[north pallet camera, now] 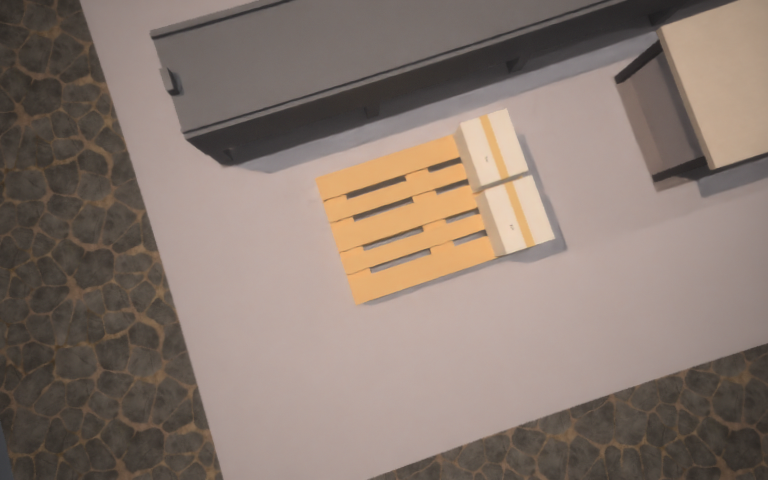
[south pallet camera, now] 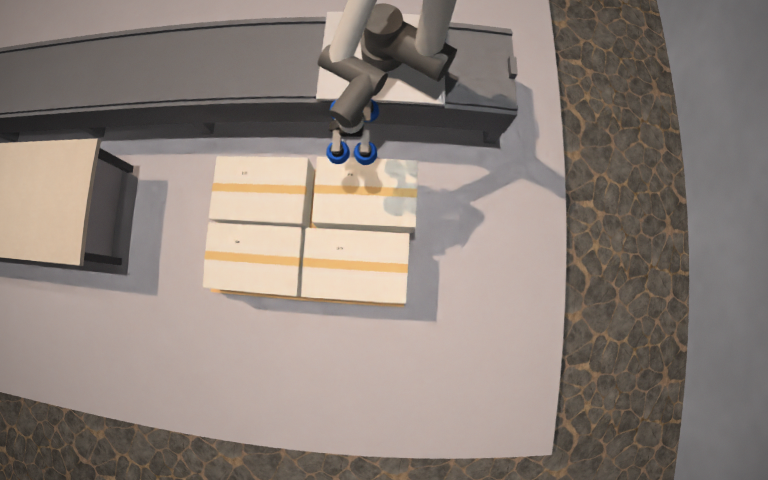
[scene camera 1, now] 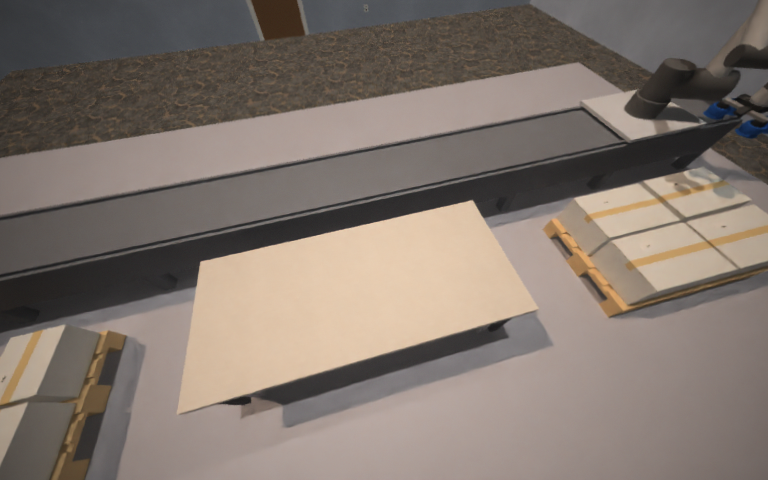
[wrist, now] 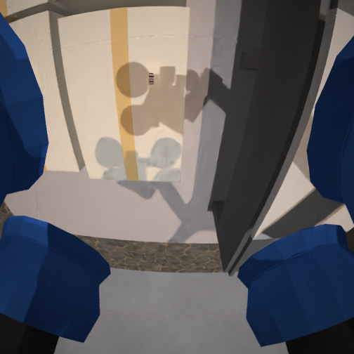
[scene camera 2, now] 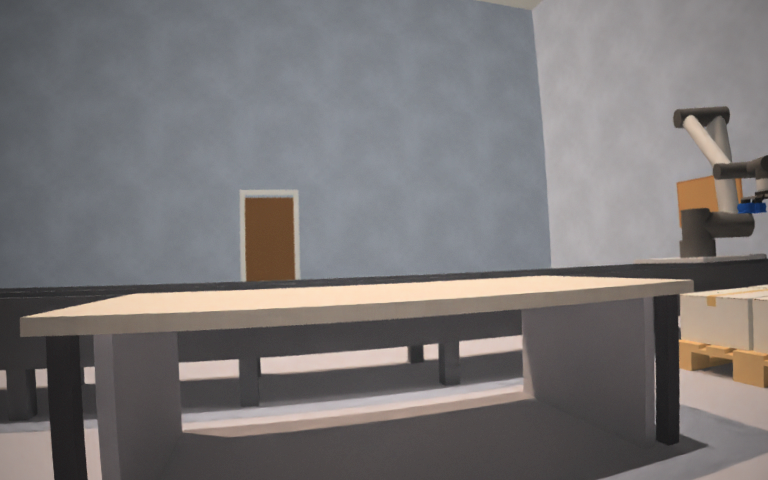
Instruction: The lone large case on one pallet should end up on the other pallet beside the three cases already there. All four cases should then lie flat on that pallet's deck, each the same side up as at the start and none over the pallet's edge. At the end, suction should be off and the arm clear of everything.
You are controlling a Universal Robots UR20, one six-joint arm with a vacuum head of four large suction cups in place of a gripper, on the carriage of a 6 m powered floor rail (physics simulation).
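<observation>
Four large white cases with tan tape lie flat, two by two, on the south pallet. The back right case stands a narrow gap from the back left case and sits slightly farther right than the front right case. The front left case is beside that one. Whether the back right case overhangs the pallet is hidden. My gripper is open, its four blue cups empty, raised above and behind the back right case, towards the rail.
The north pallet carries two smaller white cases at one end. A table stands between the pallets. The rail runs behind them, with the arm's carriage near its south end.
</observation>
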